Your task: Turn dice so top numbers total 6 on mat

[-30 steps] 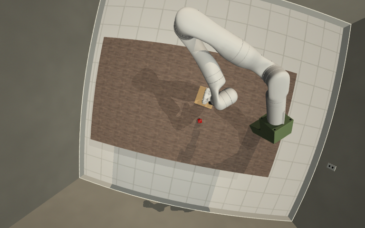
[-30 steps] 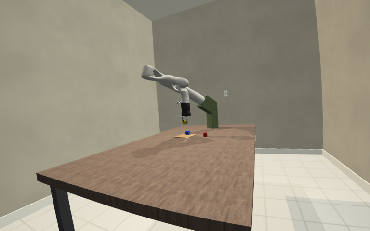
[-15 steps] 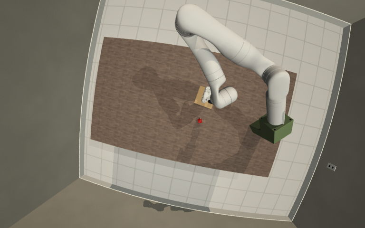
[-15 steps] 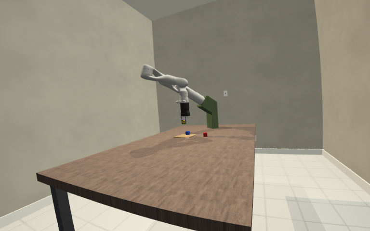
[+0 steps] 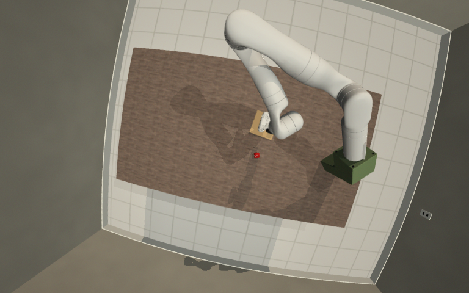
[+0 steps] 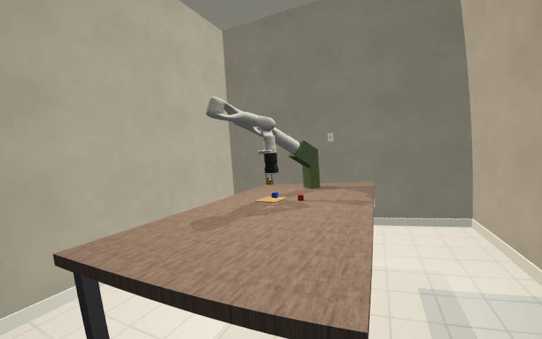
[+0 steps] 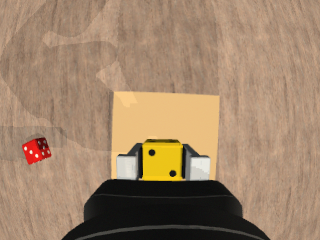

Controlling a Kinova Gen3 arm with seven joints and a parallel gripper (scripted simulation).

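My gripper is now 11 cm above the tan mat. Round my hand: yellow die right at my hand; then blue die 9 cm below, 5 cm behind, 1 cm to the left; then red die 18 cm to the left, 9 cm below, 4 cm ahead.
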